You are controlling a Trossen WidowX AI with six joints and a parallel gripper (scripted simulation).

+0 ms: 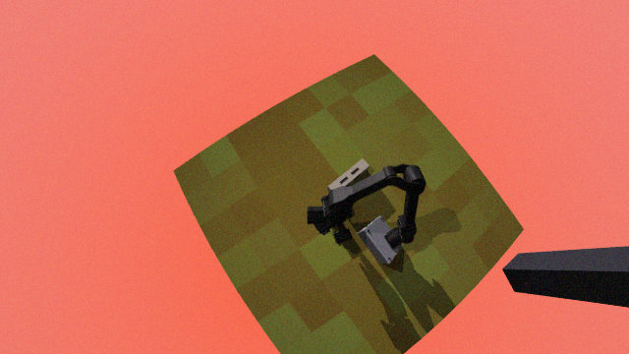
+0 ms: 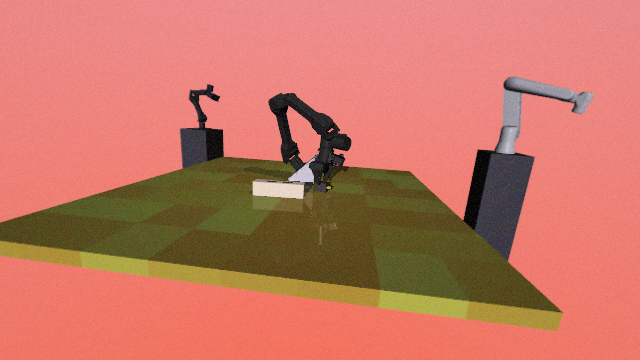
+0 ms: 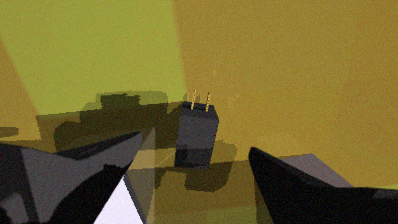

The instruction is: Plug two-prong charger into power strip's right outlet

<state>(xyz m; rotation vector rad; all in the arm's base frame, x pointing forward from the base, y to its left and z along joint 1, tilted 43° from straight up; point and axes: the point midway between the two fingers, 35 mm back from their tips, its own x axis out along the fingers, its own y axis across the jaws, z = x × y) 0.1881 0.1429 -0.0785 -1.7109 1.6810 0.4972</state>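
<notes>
Right now my gripper tip is 20 mm to the right of the dark two-prong charger and 20 mm above it.
</notes>
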